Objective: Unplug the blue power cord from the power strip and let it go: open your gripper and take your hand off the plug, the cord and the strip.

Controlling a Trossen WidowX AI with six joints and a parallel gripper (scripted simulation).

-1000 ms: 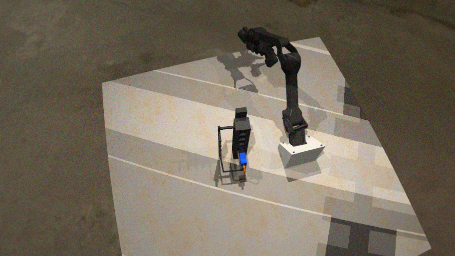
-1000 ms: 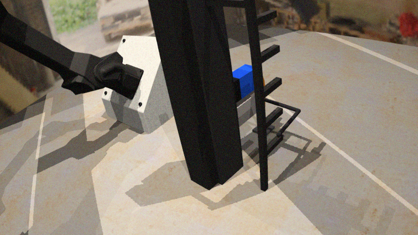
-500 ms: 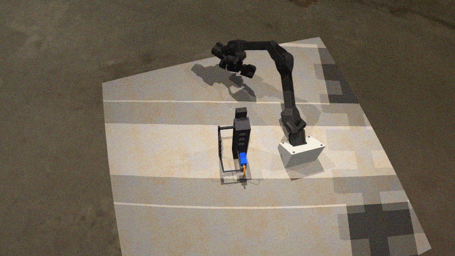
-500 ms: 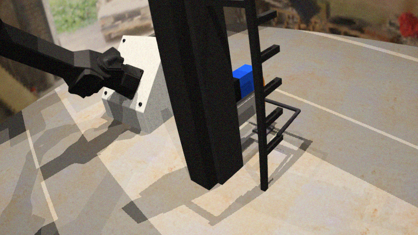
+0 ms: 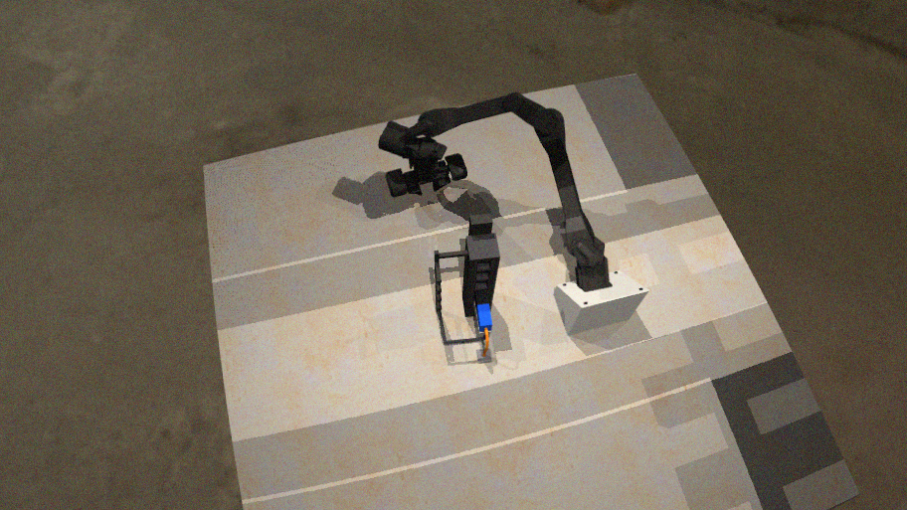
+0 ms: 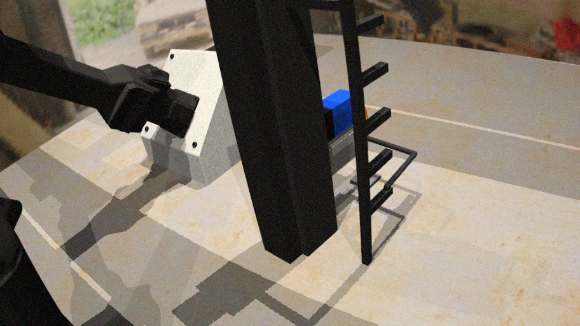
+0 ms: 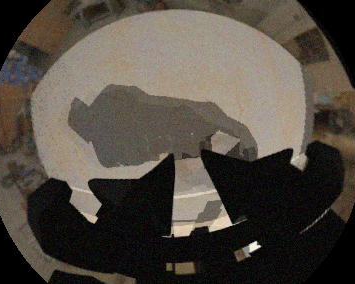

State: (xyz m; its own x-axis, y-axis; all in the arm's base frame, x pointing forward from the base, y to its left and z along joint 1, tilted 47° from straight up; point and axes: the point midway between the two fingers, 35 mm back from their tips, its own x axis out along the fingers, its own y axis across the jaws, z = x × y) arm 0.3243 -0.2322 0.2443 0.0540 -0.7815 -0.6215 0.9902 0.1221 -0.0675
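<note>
Right now the blue plug is 37 cm to the left of my gripper tip, 10 cm above it and 6 cm behind it.
</note>
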